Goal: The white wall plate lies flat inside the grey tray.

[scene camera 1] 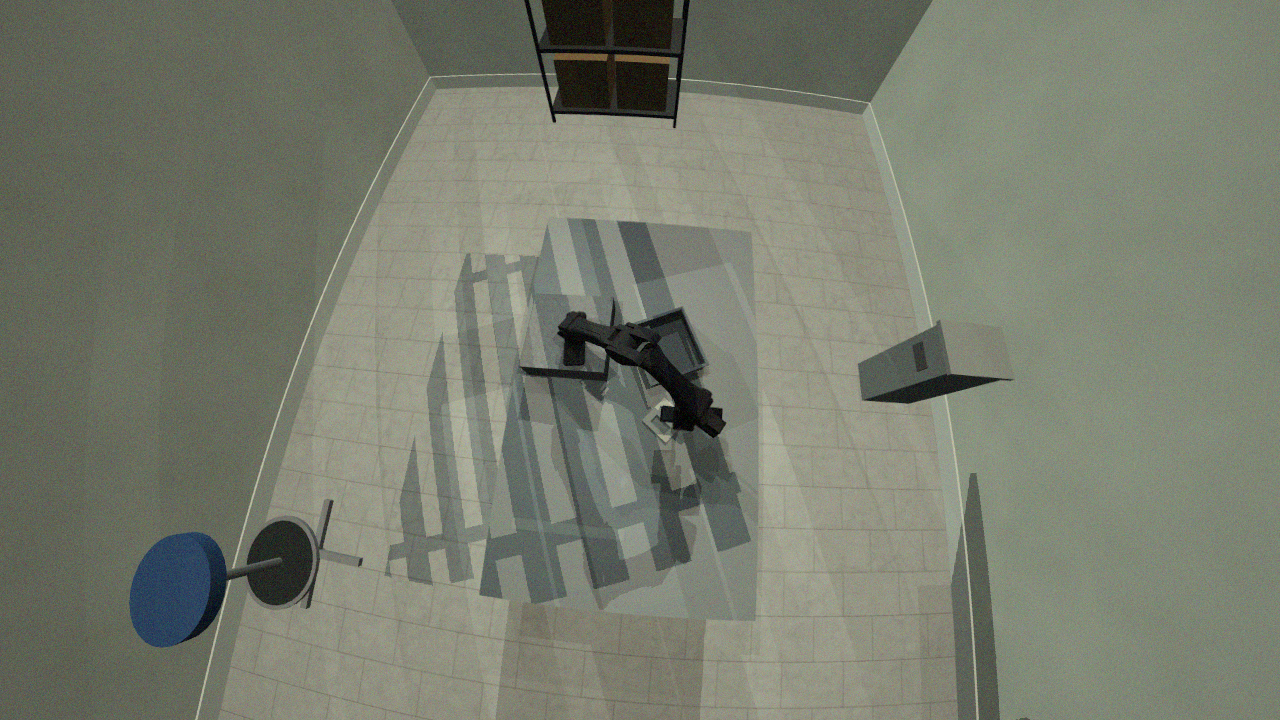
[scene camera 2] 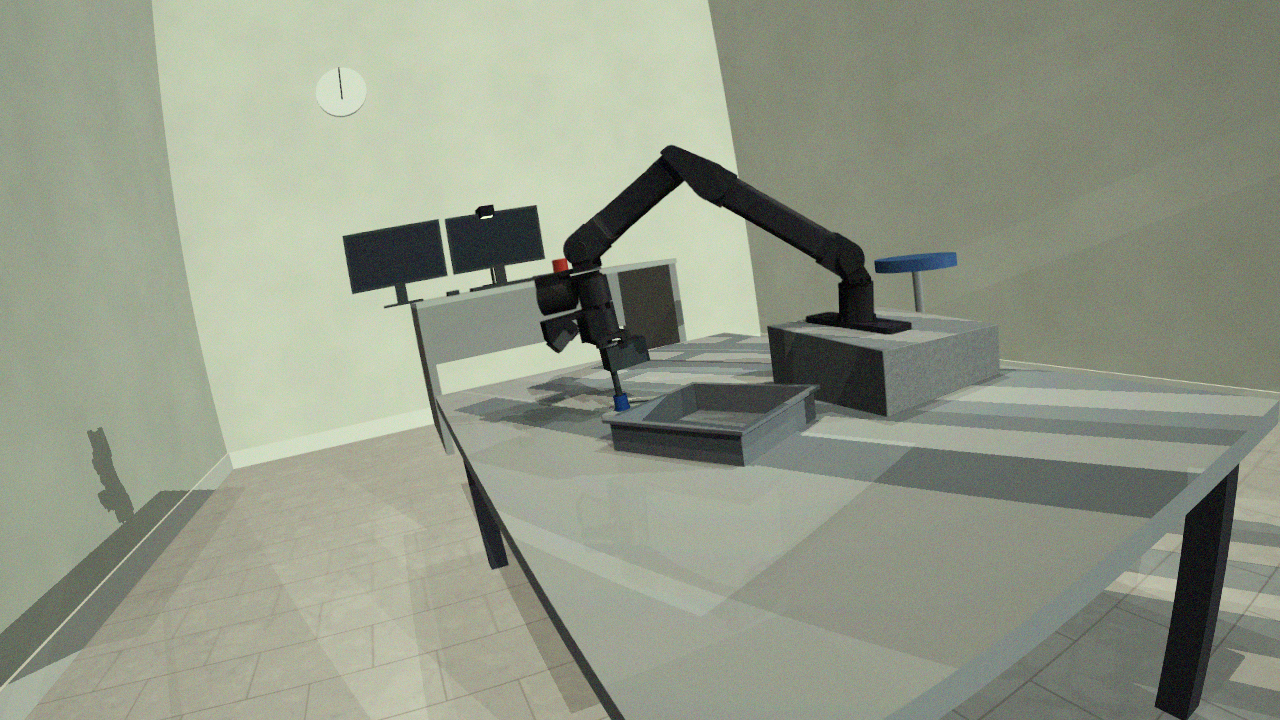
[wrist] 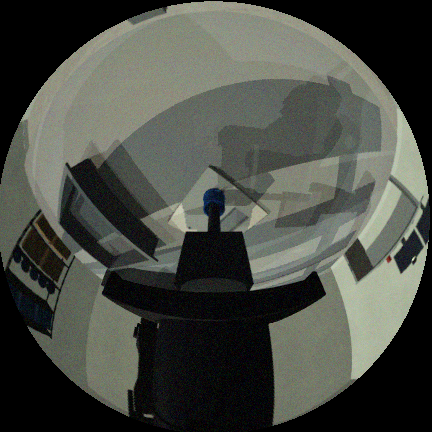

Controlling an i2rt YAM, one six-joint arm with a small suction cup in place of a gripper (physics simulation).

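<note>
The white wall plate [scene camera 1: 660, 429] [wrist: 179, 217] lies low at the table top, just outside the near-left corner of the grey tray [scene camera 1: 685, 316] [scene camera 2: 697, 440] [wrist: 109, 193]. My suction cup [scene camera 2: 620, 403] [wrist: 213, 198] has a blue tip and sits straight down on the middle of the plate, touching it. In the wrist view the plate's pale corners show on both sides of the cup. In scene camera 2 the plate is hidden behind the tray's corner. The tray is empty.
The arm's grey base block [scene camera 2: 886, 367] stands right behind the tray. A desk with two monitors [scene camera 2: 447, 250] is beyond the table's far end. A blue stool [scene camera 1: 175, 586] [scene camera 2: 915, 262], a shelf rack [scene camera 1: 542, 53] and a grey box [scene camera 1: 930, 362] stand off the table.
</note>
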